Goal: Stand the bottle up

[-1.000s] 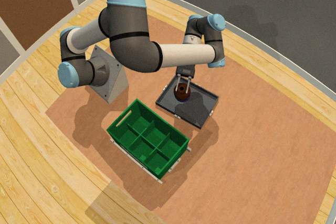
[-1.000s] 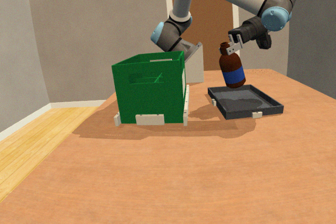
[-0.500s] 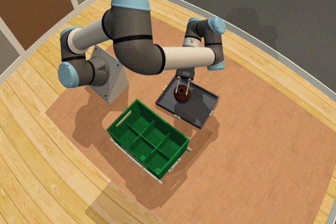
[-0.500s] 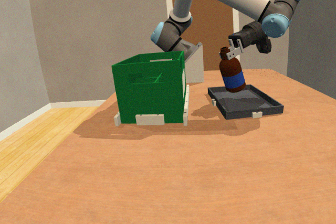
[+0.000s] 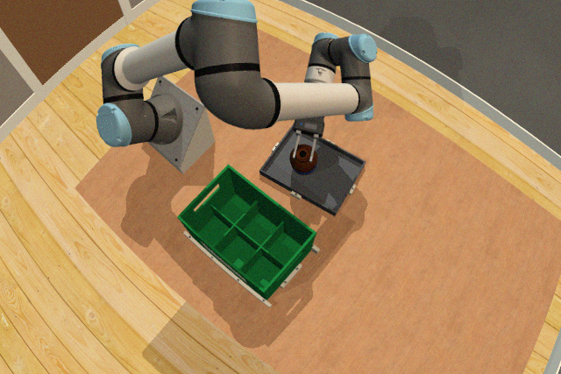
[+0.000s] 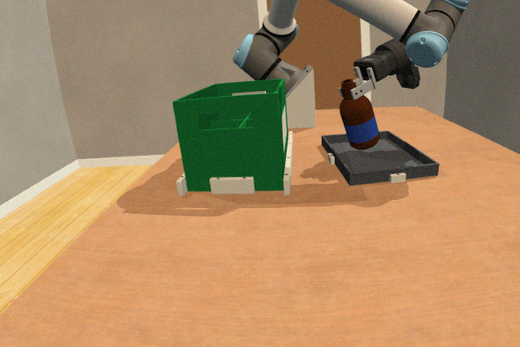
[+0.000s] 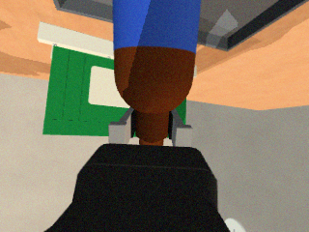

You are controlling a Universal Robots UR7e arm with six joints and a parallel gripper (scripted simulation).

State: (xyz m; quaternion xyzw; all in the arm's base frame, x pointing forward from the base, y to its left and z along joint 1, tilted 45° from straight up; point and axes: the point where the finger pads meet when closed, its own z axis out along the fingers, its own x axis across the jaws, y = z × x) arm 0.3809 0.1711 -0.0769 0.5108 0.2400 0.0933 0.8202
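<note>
The bottle lies 10 mm behind my hand, 10 mm to the left of it and 50 mm below it. From my hand the other things lie so: green crate 40 mm ahead, 240 mm to the right, 70 mm below; then dark grey tray 10 mm ahead, 50 mm to the left, 140 mm below.
</note>
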